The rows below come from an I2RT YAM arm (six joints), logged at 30 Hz.
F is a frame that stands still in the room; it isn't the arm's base.
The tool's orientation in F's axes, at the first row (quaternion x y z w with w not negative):
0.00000, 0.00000, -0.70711, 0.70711
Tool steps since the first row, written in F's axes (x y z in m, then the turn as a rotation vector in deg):
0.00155, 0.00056, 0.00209, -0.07, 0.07, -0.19
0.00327, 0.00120, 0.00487, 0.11, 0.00, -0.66
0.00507, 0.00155, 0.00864, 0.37, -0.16, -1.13
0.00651, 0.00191, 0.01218, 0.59, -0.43, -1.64
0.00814, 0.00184, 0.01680, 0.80, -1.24, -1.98
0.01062, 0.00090, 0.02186, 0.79, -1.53, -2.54
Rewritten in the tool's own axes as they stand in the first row. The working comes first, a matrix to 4 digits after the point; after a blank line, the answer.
The tool's axes in the first row as the columns of a matrix, in F's axes (used below as rounded here):
0.0000, 1.0000, 0.0000
-1.0000, 0.0000, 0.0000
0.0000, 0.0000, 1.0000

-0.00056, 0.00155, 0.00209, -0.07, -0.07, -0.19
-0.00120, 0.00327, 0.00487, 0.00, 0.11, -0.66
-0.00155, 0.00507, 0.00864, 0.16, 0.37, -1.13
-0.00191, 0.00651, 0.01218, 0.43, 0.59, -1.64
-0.00184, 0.00814, 0.01680, 1.24, 0.80, -1.98
-0.00090, 0.01062, 0.02186, 1.53, 0.79, -2.54

